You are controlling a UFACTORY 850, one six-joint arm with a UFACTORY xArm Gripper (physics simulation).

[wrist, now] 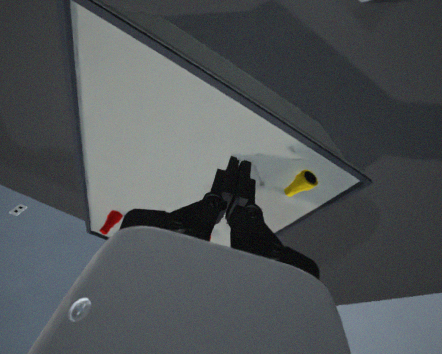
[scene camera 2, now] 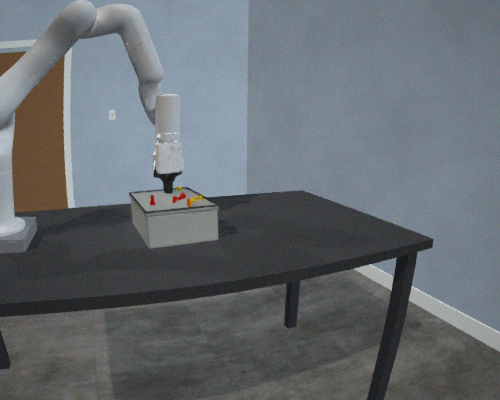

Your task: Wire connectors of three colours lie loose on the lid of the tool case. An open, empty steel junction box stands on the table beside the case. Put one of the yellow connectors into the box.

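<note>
The tool case (scene camera 2: 183, 228) (wrist: 145, 110) stands on the table with connectors loose on its lid. A yellow connector (scene camera 2: 179, 188) (wrist: 301, 183) lies near a lid corner, beside the fingers and apart from them. Another yellow connector (scene camera 2: 197, 198) lies near the right edge in scene camera 2, close to an orange one (scene camera 2: 189, 202). Red connectors (scene camera 2: 152, 200) (scene camera 2: 182, 196) (scene camera 2: 175, 199) are on the lid; one red connector (wrist: 111, 222) shows at lower left in the wrist view. My gripper (scene camera 2: 168, 191) (wrist: 235, 171) is shut and empty, pointing down low over the lid. The steel junction box cannot be made out.
The dark table (scene camera 2: 300, 225) extends around the case. The robot's base (scene camera 2: 19, 235) stands on its left in scene camera 2. A small part of a pale object (wrist: 367, 1) shows at the wrist view's top edge; what it is cannot be told.
</note>
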